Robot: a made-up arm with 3 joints. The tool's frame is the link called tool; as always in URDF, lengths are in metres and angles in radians. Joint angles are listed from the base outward.
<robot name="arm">
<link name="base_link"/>
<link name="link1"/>
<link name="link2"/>
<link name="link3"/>
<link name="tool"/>
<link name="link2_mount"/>
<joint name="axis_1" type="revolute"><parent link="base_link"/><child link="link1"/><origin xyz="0 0 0.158" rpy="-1.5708 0 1.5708"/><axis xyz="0 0 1"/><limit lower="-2.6" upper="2.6"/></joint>
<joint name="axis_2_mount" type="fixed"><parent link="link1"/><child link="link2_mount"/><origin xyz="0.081 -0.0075 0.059"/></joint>
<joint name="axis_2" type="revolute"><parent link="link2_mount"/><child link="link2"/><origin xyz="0.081 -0.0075 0.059" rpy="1.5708 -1.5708 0"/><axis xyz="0 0 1"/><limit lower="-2.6" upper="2.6"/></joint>
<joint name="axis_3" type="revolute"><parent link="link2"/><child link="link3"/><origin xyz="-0.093 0.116 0.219" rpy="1.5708 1.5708 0"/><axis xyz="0 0 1"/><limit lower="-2.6" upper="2.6"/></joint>
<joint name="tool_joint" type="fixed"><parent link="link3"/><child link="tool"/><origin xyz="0.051 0.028 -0.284" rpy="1.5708 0 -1.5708"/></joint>
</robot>
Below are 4 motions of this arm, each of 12 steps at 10 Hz.
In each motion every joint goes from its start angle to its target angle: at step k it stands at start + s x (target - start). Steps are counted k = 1, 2, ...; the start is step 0. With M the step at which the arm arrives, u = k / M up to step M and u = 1 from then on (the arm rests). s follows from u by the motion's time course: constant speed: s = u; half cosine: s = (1 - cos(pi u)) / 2; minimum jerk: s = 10 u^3 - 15 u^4 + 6 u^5.
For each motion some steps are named. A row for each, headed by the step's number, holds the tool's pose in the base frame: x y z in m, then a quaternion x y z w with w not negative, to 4 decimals.
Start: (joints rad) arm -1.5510 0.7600 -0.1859
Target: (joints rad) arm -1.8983 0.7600 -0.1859
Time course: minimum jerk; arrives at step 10
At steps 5, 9, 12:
5: 0.2119 -0.1649 0.0552 0.7245 -0.3365 0.1749 0.5755
9: 0.2119 -0.1450 0.0287 0.7710 -0.3502 0.1455 0.5117
12: 0.2119 -0.1447 0.0282 0.7717 -0.3504 0.1450 0.5105

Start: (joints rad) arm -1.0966 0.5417 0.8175
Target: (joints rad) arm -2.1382 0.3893 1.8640
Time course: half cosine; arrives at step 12
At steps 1, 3, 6, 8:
1: 0.1186 -0.2696 0.1093 0.3742 0.2031 0.4133 0.8049
3: 0.1110 -0.2697 0.0710 0.4027 0.2330 0.4479 0.7635
6: 0.0946 -0.2410 -0.0323 0.4526 0.2866 0.5621 0.6301
8: 0.0869 -0.1956 -0.0973 0.4588 0.2955 0.6535 0.5246

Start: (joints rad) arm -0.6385 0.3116 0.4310
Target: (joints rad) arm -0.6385 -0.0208 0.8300
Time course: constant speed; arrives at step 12
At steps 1, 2, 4, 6, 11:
1: 0.0374 -0.2879 0.1946 0.2715 0.1730 0.2022 0.9249
2: 0.0260 -0.2924 0.1932 0.2718 0.1930 0.1942 0.9226
4: 0.0030 -0.3006 0.1913 0.2735 0.2327 0.1783 0.9161
6: -0.0202 -0.3078 0.1902 0.2762 0.2719 0.1626 0.9074
11: -0.0783 -0.3210 0.1917 0.2880 0.3673 0.1248 0.8755

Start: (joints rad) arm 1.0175 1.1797 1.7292
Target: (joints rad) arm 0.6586 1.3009 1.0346
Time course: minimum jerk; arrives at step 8
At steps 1, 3, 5, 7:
1: 0.2698 0.2565 0.2555 -0.6318 0.7264 0.0136 0.2701
3: 0.2711 0.2436 0.2679 -0.6171 0.6938 0.1138 0.3535
5: 0.2744 0.2226 0.2821 -0.5602 0.6098 0.2787 0.4865
7: 0.2767 0.2129 0.2868 -0.5105 0.5468 0.3656 0.5538

